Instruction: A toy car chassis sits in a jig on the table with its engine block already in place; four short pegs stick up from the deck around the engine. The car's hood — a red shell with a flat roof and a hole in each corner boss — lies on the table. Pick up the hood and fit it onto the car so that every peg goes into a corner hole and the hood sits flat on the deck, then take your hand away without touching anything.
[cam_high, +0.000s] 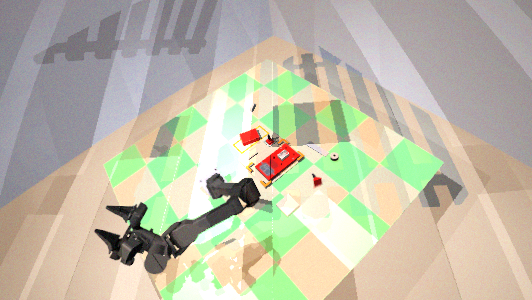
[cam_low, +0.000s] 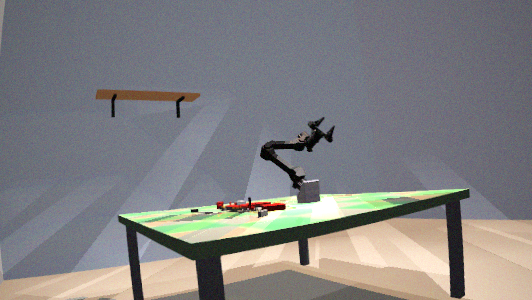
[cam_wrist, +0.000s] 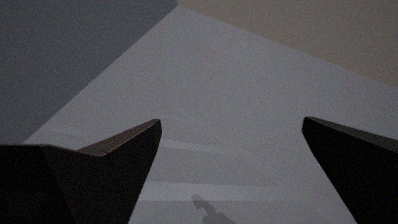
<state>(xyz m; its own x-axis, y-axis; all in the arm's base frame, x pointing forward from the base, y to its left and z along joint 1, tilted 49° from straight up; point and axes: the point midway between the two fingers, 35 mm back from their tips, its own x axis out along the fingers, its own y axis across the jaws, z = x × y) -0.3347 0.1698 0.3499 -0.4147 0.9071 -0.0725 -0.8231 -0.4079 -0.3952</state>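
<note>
Now: gripper tip 64 cm short of the red hood, 27 cm to the right of it and 44 cm above it. Round my gripper tip: grey bar (83 cm ahead, 5 cm to the right, 45 cm below); ring (85 cm ahead, 14 cm to the right, 45 cm below); pale engine block (68 cm ahead, 4 cm to the left, 43 cm below).
</note>
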